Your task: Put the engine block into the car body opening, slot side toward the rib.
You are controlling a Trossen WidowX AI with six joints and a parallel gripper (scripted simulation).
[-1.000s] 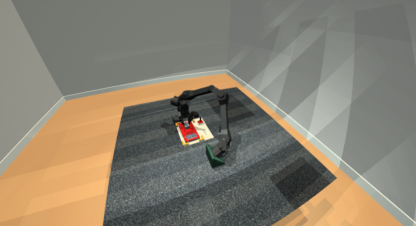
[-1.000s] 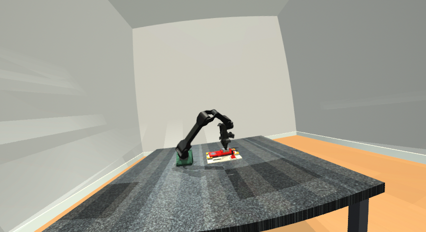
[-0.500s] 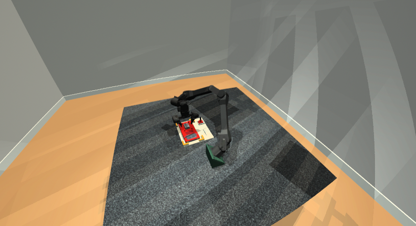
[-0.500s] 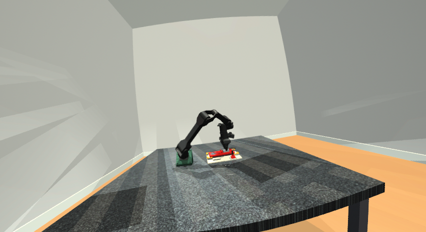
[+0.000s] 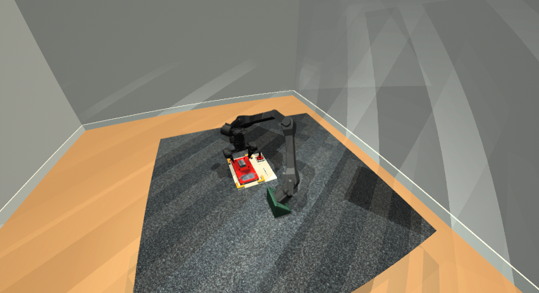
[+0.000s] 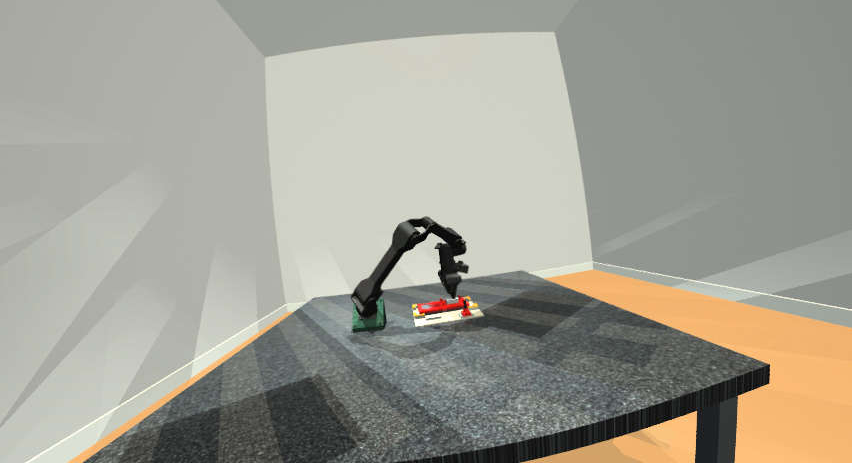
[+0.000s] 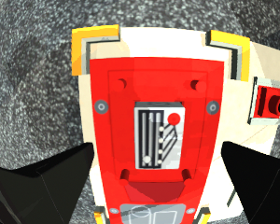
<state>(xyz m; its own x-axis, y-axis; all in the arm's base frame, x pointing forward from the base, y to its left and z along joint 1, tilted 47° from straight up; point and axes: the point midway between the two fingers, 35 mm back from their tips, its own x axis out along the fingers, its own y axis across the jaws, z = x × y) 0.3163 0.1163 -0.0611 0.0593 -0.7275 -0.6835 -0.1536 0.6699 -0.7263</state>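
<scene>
Now: the grey engine block 30 mm below my gripper tip.
</scene>
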